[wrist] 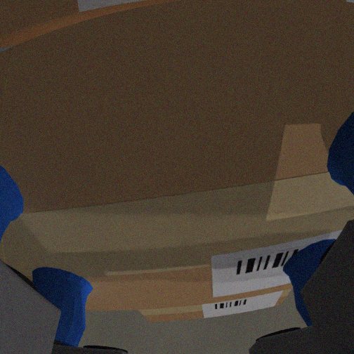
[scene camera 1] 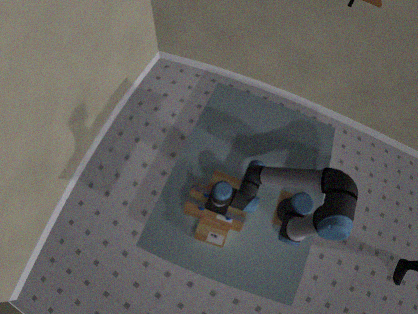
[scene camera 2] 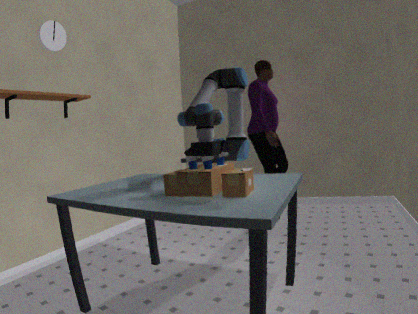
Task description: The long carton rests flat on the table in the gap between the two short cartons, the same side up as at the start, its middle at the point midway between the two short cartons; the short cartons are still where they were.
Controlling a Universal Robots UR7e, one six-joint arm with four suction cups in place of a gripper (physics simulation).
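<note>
The long carton (scene camera 1: 192, 209) (scene camera 2: 194, 184) (wrist: 150, 125) is level between the two short cartons, with its underside on or very close to the table; a thin gap cannot be ruled out. My suction gripper (scene camera 1: 218, 204) (scene camera 2: 207, 164) (wrist: 175, 240) has its blue cups on the carton's top and holds it. One short carton (scene camera 1: 205, 232) (scene camera 2: 237, 184), with a white label on top, stands on the near side in scene camera 1. The other short carton (scene camera 1: 223, 176) (scene camera 2: 171, 184) stands on the opposite side, partly hidden by the long carton and the gripper.
The grey-green table (scene camera 1: 250, 265) (scene camera 2: 125, 200) bears the cartons and my arm's base (scene camera 1: 291, 235). A person in purple (scene camera 2: 263, 110) stands behind the table in scene camera 2. A wall shelf (scene camera 2: 45, 95) hangs at the left.
</note>
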